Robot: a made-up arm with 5 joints.
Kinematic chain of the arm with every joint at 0, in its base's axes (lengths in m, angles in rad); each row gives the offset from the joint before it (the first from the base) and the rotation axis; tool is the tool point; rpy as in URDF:
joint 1: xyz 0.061 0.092 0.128 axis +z
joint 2: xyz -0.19 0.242 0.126 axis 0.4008 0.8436 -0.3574
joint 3: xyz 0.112 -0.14 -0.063 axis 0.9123 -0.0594 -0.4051
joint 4: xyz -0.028 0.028 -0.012 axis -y
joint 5: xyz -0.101 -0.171 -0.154 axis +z
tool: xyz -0.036 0.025 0.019 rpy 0 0 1.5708
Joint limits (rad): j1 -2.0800..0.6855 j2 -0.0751..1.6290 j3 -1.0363..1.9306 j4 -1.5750..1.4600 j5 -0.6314..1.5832
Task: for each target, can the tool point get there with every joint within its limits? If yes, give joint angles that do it. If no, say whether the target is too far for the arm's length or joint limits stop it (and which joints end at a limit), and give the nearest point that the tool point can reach.
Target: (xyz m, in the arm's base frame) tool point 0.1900 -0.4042 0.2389
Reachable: no: joint limits stop it (at a limit: joint 1) | nearest point 0.0409 -0.1394 0.2029 | short by 0.306 m
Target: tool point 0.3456 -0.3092 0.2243
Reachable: no: joint limits stop it (at a limit: joint 1, joint 2, joint 3) | nearest point 0.3174 -0.0694 0.1148 | short by 0.265 m
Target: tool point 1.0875 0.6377 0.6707
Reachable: no: too far | nearest point 0.5838 0.3823 0.2910 | short by 0.681 m
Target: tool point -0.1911 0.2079 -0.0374
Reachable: yes | joints -0.0442 0.2127 0.4217 0.3842 0.1691
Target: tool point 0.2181 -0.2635 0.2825
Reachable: no: joint limits stop it (at a limit: joint 1, joint 2) | nearest point 0.0918 -0.0985 0.2506 | short by 0.210 m
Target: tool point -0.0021 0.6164 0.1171
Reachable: yes | joints -0.7304 1.2641 0.8409 0.3977 -0.3869
